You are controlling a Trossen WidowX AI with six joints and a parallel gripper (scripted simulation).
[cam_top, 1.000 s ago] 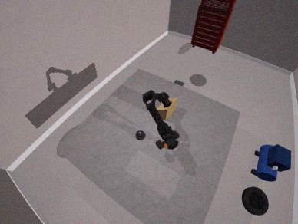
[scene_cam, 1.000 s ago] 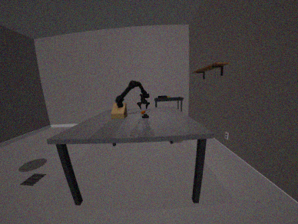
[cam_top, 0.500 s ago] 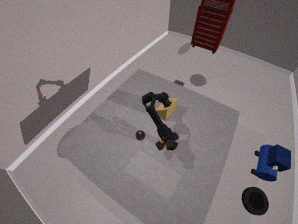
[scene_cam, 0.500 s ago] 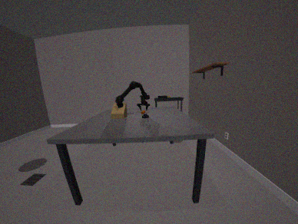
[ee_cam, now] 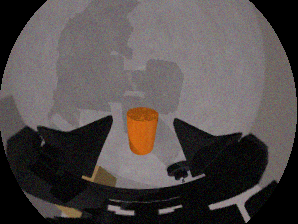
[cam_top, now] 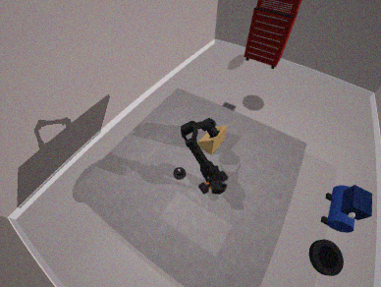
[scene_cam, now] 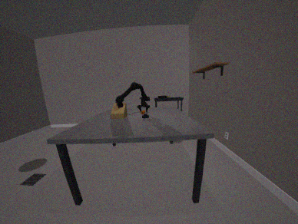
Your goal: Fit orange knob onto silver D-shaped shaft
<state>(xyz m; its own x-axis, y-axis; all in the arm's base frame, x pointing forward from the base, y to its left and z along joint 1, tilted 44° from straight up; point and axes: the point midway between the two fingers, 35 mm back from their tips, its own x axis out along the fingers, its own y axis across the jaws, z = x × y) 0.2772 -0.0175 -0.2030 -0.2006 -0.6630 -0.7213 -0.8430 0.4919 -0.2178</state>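
The orange knob is right at my gripper tip. The rest, counted from my gripper tip: dark round pedestal: 24 cm to the right, 1 cm ahead, 1 cm above.
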